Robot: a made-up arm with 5 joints.
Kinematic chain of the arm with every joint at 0, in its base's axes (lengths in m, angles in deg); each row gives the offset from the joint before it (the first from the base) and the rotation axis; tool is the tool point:
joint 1: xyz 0 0 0.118 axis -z
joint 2: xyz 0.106 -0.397 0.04 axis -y
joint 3: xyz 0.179 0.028 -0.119 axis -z
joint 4: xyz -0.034 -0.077 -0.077 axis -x
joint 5: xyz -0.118 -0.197 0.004 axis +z
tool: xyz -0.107 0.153 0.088
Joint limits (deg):
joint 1: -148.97..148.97
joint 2: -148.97..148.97
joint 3: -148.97..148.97
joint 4: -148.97..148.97
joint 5: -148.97..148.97
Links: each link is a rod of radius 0.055 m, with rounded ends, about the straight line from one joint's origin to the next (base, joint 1, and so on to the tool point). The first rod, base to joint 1, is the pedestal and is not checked.
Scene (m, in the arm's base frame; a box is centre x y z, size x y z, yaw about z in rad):
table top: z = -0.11
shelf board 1: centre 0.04 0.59 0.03 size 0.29 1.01 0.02 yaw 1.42
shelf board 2: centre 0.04 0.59 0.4 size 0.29 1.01 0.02 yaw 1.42
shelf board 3: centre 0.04 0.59 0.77 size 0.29 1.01 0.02 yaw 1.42
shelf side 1: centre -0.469 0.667 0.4 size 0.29 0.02 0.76 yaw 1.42
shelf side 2: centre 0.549 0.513 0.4 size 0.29 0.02 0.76 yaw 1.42
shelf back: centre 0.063 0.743 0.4 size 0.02 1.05 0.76 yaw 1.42
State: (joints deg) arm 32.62 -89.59 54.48 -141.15 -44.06
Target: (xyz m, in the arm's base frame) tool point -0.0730 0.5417 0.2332
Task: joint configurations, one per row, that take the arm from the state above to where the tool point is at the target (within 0.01 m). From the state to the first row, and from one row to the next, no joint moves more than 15 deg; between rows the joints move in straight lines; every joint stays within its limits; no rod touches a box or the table.
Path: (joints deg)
1: 43.04 -98.07 67.86 -141.89 -30.21
2: 53.46 -106.56 81.24 -142.62 -16.36
3: 63.89 -115.04 94.62 -143.36 -2.51
4: 74.31 -123.52 108.00 -144.09 11.34
5: 84.73 -132.00 121.38 -144.83 25.19
6: 95.15 -140.49 134.76 -145.56 39.03
7: 105.58 -148.97 148.14 -146.30 52.88

